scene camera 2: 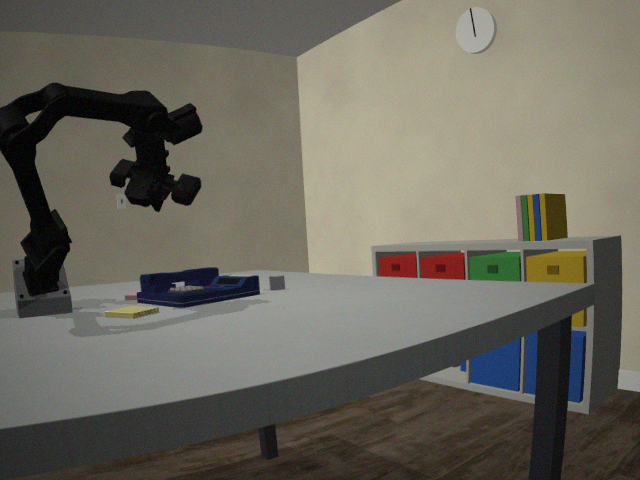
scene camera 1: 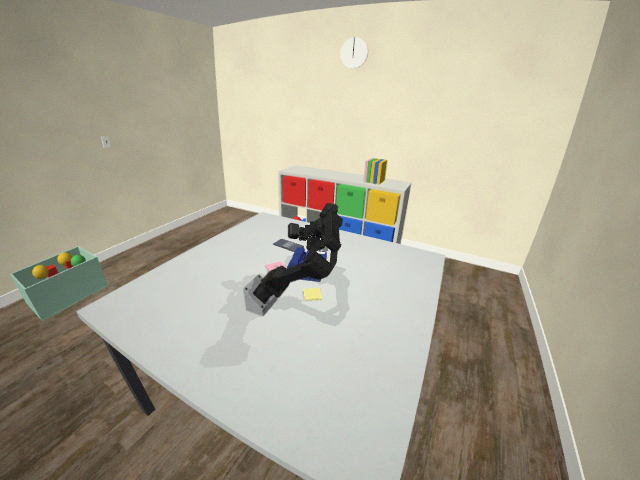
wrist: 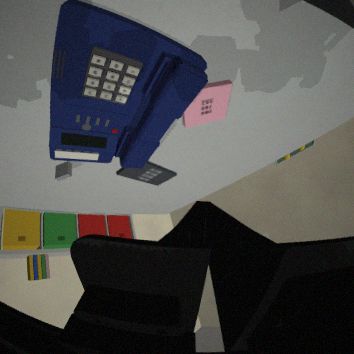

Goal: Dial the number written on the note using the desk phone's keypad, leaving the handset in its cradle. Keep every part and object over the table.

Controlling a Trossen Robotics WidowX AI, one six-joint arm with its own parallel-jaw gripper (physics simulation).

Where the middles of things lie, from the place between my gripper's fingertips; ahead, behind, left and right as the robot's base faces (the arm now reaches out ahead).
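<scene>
The blue desk phone point(scene camera 2: 221, 288) is 170 mm below my hand, 80 mm ahead of it and 10 mm to the right of it. And the handset point(scene camera 2: 156, 279), that's 70 mm ahead of my hand, 40 mm to the left of it and 150 mm below it.
</scene>
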